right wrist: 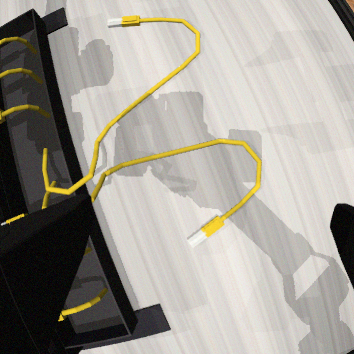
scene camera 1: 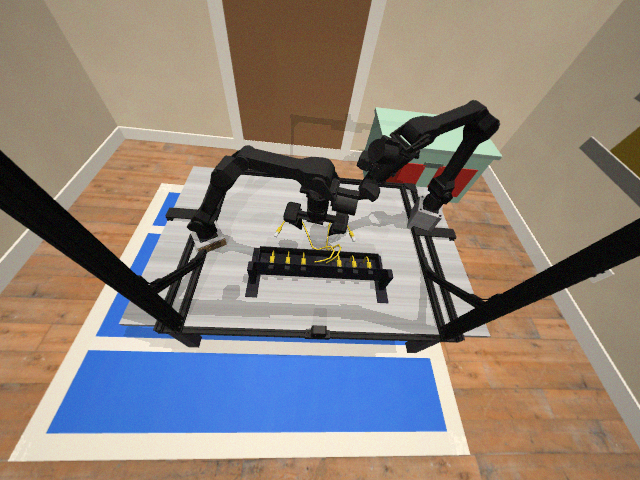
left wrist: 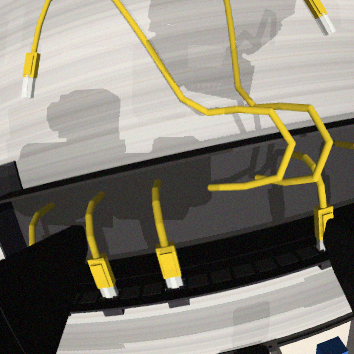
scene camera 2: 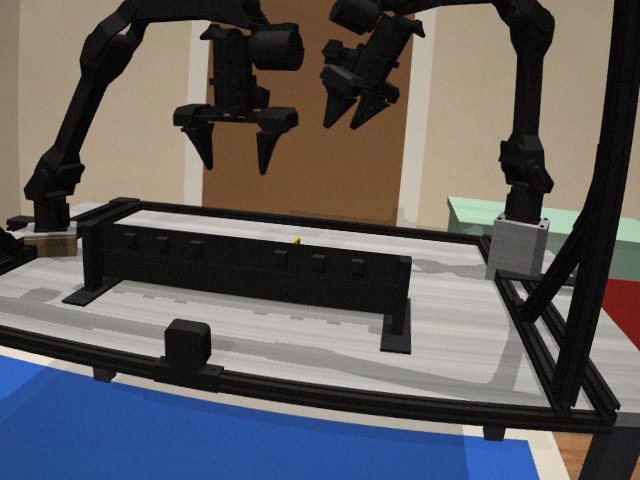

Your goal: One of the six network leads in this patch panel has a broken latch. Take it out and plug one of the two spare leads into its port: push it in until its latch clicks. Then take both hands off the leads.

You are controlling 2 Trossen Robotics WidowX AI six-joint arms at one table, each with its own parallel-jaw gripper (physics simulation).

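Places are measured from the left arm's base along level axes (x ahead, y left, z up), in millimetres.
Where they show: left gripper, fingertip midpoint: (scene camera 1: 315, 231) (left wrist: 209, 236) (scene camera 2: 235, 172); right gripper, fingertip midpoint: (right wrist: 219, 212) (scene camera 2: 339, 128); left arm's base, origin of the base link: (scene camera 1: 206, 233) (scene camera 2: 51, 228); right arm's base, origin of the base link: (scene camera 1: 430, 206) (scene camera 2: 523, 219).
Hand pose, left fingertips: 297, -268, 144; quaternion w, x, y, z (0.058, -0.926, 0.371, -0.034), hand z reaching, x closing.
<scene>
Things, the pixels of their top centre, and the offset from my left fingertips, as dx, dy, dz. "pt": a spot on its surface instead.
- black patch panel, middle of its top: (left wrist: 258, 256) (scene camera 2: 243, 233) (scene camera 1: 322, 260) -4, -67, -79
- plugged lead, middle of its top: (left wrist: 328, 237) +44, -108, -93
- spare lead's plug, surface spot: (left wrist: 31, 65) (right wrist: 128, 20) (scene camera 1: 279, 229) pt -40, +180, -176
- small camera block, surface spot: (scene camera 2: 187, 341) (scene camera 1: 320, 334) pt -124, -259, -147
The black patch panel (scene camera 1: 384, 275) (scene camera 2: 242, 279) (left wrist: 250, 230) holds six yellow leads, including two (left wrist: 102, 272) (left wrist: 169, 262) at the left and centre of the left wrist view. Another plugged lead (left wrist: 323, 220) shows a notched side; I cannot tell which latch is broken. One spare lead's plug (scene camera 1: 279, 228) (left wrist: 31, 65) (right wrist: 131, 21) and the other's (scene camera 1: 352, 235) (left wrist: 317, 7) (right wrist: 213, 226) lie behind the panel. My left gripper (scene camera 1: 315, 223) (scene camera 2: 235, 171) (left wrist: 209, 236) is open and empty above the panel's left half. My right gripper (scene camera 2: 340, 127) (right wrist: 219, 212) is open and empty, raised behind the panel.
The spare cables cross over the panel's rear edge near its middle. Panel feet (scene camera 1: 251, 289) (scene camera 2: 395, 342) stand at both ends. A black frame rail (scene camera 1: 248, 333) (scene camera 2: 310, 395) with a small camera block (scene camera 1: 319, 331) (scene camera 2: 187, 341) runs along the table's front.
</scene>
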